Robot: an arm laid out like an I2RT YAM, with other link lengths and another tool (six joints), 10 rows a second.
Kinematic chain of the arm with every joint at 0, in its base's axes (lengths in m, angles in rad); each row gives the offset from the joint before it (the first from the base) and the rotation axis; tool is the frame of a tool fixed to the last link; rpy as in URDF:
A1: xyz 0 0 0.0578 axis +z
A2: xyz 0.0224 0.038 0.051 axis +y
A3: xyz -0.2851 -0.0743 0 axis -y
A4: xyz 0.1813 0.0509 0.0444 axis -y
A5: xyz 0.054 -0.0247 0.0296 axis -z
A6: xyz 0.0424 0 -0.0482 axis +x
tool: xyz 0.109 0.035 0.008 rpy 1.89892 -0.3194 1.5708
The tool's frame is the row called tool.
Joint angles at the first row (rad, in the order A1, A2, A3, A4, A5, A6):
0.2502, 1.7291, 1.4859, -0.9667, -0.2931, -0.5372
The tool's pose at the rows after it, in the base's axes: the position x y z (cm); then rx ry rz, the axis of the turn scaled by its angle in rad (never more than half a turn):
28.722 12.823 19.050 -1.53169 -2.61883 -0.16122
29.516 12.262 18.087 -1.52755 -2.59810 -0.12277
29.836 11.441 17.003 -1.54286 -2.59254 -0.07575
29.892 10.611 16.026 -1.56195 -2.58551 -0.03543
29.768 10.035 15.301 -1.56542 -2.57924 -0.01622
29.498 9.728 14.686 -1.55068 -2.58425 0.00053
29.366 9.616 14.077 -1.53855 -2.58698 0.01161
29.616 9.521 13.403 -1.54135 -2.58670 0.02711
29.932 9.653 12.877 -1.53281 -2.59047 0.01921
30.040 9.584 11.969 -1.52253 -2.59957 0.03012
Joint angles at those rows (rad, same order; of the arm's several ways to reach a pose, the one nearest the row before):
0.2359, 1.8072, 1.5542, -0.9950, -0.2288, -0.5346
0.2120, 1.8559, 1.5767, -1.0070, -0.2323, -0.5570
0.1943, 1.8767, 1.5598, -0.9931, -0.2113, -0.5726
0.1776, 1.8858, 1.5297, -0.9722, -0.1909, -0.5833
0.1626, 1.8894, 1.4991, -0.9518, -0.1865, -0.5967
0.1558, 1.8914, 1.4710, -0.9345, -0.1847, -0.6154
0.1535, 1.8975, 1.4482, -0.9149, -0.1842, -0.6264
0.1534, 1.9140, 1.4393, -0.8953, -0.1754, -0.6274
0.1534, 1.9297, 1.4326, -0.8711, -0.1816, -0.6321
0.1534, 1.9450, 1.4084, -0.8356, -0.1768, -0.6429

